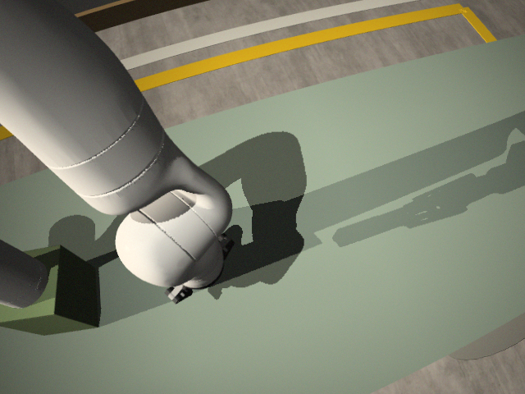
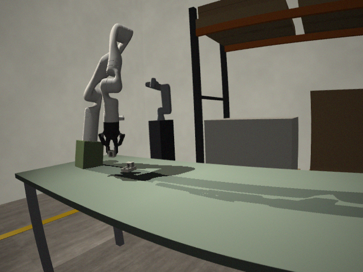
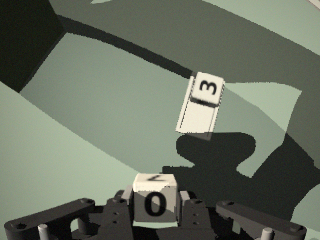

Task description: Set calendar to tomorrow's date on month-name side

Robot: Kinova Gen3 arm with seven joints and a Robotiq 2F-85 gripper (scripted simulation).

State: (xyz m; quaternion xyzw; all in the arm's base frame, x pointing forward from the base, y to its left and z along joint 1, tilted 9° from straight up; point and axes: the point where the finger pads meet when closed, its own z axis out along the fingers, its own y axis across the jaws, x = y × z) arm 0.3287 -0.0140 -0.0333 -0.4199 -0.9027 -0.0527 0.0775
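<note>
My gripper is now 110 mm above the white tray, 100 mm to the right of it and 20 mm past it. The rest, counted from my hand: white cube 10 mm below.
</note>
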